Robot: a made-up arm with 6 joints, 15 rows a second.
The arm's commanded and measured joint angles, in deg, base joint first. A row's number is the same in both.
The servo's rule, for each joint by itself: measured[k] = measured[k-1] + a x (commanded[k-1-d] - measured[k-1]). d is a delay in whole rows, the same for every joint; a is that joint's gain. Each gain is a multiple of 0.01, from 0.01 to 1. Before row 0 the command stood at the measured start. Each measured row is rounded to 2 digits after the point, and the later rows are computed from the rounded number. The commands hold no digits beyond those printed.
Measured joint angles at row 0:
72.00 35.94 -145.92 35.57 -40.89 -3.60
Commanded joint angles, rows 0 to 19:
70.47 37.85 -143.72 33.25 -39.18 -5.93
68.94 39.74 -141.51 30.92 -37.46 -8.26
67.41 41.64 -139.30 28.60 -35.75 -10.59
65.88 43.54 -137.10 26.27 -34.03 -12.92
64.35 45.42 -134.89 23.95 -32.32 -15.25
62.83 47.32 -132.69 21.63 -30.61 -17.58
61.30 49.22 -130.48 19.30 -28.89 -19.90
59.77 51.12 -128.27 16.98 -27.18 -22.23
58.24 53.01 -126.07 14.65 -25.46 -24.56
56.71 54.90 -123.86 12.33 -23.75 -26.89
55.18 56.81 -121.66 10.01 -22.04 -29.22
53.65 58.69 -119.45 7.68 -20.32 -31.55
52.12 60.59 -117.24 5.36 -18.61 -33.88
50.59 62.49 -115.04 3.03 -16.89 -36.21
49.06 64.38 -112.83 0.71 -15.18 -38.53
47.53 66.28 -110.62 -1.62 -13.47 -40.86
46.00 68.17 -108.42 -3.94 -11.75 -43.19
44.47 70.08 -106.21 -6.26 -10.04 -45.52
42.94 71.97 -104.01 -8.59 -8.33 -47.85
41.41 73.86 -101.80 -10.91 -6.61 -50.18
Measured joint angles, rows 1 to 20:
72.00 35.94 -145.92 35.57 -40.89 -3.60
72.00 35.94 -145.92 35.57 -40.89 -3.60
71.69 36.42 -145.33 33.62 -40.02 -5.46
71.14 37.25 -144.30 31.35 -38.71 -7.70
70.39 38.35 -142.95 29.04 -37.20 -10.01
69.49 39.65 -141.37 26.71 -35.58 -12.34
68.46 41.09 -139.62 24.39 -33.92 -14.67
67.33 42.65 -137.75 22.07 -32.23 -17.00
66.12 44.29 -135.79 19.74 -30.53 -19.32
64.85 46.00 -133.76 17.42 -28.82 -21.65
63.53 47.75 -131.68 15.09 -27.11 -23.98
62.17 49.54 -129.57 12.77 -25.40 -26.31
60.77 51.36 -127.43 10.45 -23.69 -28.64
59.35 53.19 -125.28 8.12 -21.97 -30.97
57.90 55.04 -123.11 5.80 -20.26 -33.30
56.44 56.90 -120.93 3.47 -18.54 -35.63
54.96 58.77 -118.74 1.15 -16.83 -37.95
53.47 60.65 -116.55 -1.18 -15.12 -40.28
51.98 62.53 -114.35 -3.50 -13.40 -42.61
50.48 64.42 -112.15 -5.82 -11.69 -44.94
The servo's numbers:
d 2
a 0.20 0.25 0.27 0.84 0.51 0.80

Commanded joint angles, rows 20 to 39:
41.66 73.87 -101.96 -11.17 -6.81 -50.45
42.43 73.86 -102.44 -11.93 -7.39 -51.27
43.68 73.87 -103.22 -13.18 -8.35 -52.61
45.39 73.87 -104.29 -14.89 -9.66 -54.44
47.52 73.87 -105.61 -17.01 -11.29 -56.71
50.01 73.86 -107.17 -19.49 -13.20 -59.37
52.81 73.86 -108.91 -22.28 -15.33 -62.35
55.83 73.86 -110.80 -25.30 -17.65 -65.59
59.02 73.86 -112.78 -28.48 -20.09 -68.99
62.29 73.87 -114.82 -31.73 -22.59 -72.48
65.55 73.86 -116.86 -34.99 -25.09 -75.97
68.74 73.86 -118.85 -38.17 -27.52 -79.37
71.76 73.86 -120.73 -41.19 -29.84 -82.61
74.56 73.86 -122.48 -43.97 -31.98 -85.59
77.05 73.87 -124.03 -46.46 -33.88 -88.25
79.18 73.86 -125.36 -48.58 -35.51 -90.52
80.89 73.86 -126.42 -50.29 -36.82 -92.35
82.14 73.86 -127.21 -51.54 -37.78 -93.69
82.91 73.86 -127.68 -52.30 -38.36 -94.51
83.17 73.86 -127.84 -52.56 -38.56 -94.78
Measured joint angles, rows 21 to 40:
48.97 66.31 -109.95 -8.15 -9.98 -47.27
47.46 68.20 -107.75 -10.47 -8.26 -49.60
46.30 69.62 -106.19 -11.06 -7.52 -50.28
45.53 70.68 -105.18 -11.79 -7.45 -51.07
45.16 71.48 -104.65 -12.96 -7.91 -52.30
45.21 72.08 -104.55 -14.58 -8.80 -54.01
45.67 72.53 -104.84 -16.62 -10.07 -56.17
46.54 72.86 -105.47 -19.03 -11.67 -58.73
47.79 73.11 -106.40 -21.76 -13.54 -61.63
49.40 73.30 -107.59 -24.73 -15.64 -64.80
51.32 73.44 -108.99 -27.88 -17.91 -68.15
53.51 73.55 -110.56 -31.11 -20.30 -71.61
55.92 73.63 -112.26 -34.37 -22.74 -75.10
58.48 73.69 -114.04 -37.56 -25.18 -78.52
61.14 73.73 -115.85 -40.61 -27.56 -81.79
63.82 73.76 -117.64 -43.43 -29.81 -84.83
66.47 73.79 -119.37 -45.98 -31.89 -87.57
69.01 73.81 -120.99 -48.16 -33.74 -89.93
71.39 73.82 -122.46 -49.95 -35.31 -91.87
73.54 73.83 -123.74 -51.29 -36.57 -93.33

